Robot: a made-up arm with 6 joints.
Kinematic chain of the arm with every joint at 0, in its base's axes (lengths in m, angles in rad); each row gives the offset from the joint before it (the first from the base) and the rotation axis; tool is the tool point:
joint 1: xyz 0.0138 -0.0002 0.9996 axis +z
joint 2: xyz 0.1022 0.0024 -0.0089 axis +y
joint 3: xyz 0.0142 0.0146 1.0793 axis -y
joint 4: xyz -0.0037 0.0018 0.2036 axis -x
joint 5: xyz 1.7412 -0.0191 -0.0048 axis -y
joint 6: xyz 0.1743 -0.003 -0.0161 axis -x
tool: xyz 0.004 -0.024 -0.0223
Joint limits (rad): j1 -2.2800..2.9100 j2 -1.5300..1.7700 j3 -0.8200..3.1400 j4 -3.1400..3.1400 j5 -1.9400..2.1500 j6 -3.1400..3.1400
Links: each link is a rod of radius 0.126 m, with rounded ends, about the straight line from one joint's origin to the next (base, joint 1, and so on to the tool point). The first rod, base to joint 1, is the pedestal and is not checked.
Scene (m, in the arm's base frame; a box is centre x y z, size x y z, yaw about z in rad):
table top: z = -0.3
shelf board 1: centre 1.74 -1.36 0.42 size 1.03 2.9 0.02 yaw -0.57
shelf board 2: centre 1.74 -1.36 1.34 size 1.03 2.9 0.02 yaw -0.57
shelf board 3: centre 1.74 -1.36 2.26 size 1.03 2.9 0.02 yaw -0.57
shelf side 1: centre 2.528 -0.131 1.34 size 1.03 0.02 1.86 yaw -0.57
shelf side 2: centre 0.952 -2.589 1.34 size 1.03 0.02 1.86 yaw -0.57
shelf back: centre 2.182 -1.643 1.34 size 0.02 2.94 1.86 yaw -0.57
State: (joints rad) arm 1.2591 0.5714 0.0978 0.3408 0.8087 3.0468
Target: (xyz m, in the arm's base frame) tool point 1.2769 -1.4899 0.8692
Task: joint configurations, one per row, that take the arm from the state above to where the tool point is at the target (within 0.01 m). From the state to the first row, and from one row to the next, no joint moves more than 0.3 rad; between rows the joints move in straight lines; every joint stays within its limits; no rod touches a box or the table.
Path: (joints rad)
1: 0.9759 0.5277 -0.0613 0.4264 0.7655 3.0701
2: 0.6926 0.4840 -0.2203 0.5120 0.7223 3.0933
3: 0.4094 0.4403 -0.3794 0.5976 0.6791 3.1166
4: 0.1261 0.3966 -0.5384 0.6832 0.6359 3.1398
5: -0.1196 0.2501 -0.6088 0.6757 0.5845 3.1399
6: -0.3653 0.1036 -0.6792 0.6683 0.5331 3.1399
7: -0.6111 -0.0429 -0.7496 0.6608 0.4817 3.1400
8: -0.8568 -0.1894 -0.8200 0.6533 0.4303 3.1400
9: -0.8737 0.0658 -0.6642 0.4306 0.6264 3.0805
10: -0.8906 0.3209 -0.5084 0.2079 0.8225 3.0211

